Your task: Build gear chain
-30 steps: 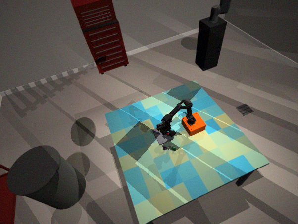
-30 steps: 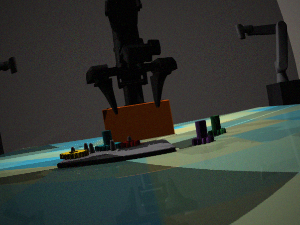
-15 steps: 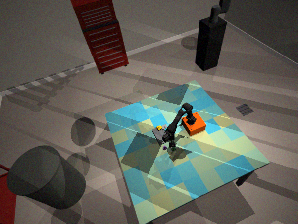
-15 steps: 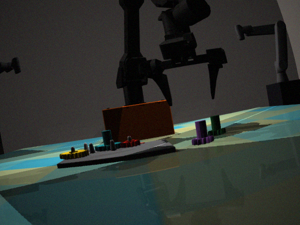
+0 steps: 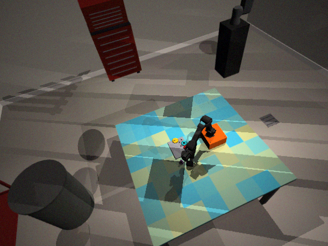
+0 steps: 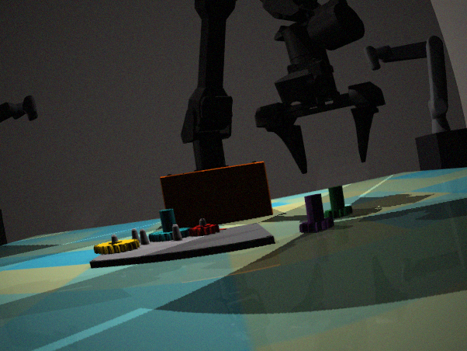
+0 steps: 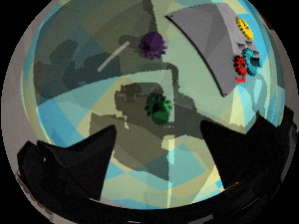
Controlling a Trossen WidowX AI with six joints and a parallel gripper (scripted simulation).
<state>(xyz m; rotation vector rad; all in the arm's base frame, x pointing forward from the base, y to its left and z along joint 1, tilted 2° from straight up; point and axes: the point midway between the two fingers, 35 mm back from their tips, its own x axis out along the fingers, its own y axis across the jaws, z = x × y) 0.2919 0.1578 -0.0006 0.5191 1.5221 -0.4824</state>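
Right now my gripper tip is 5 cm above the green gear. The rest, counted from my gripper tip: red arrow (17 cm to the right, 6 cm below, 6 cm behind); then purple gear (7 cm ahead, 5 cm to the right, 5 cm below); then red gear (18 cm to the right, 5 cm below, 3 cm behind).
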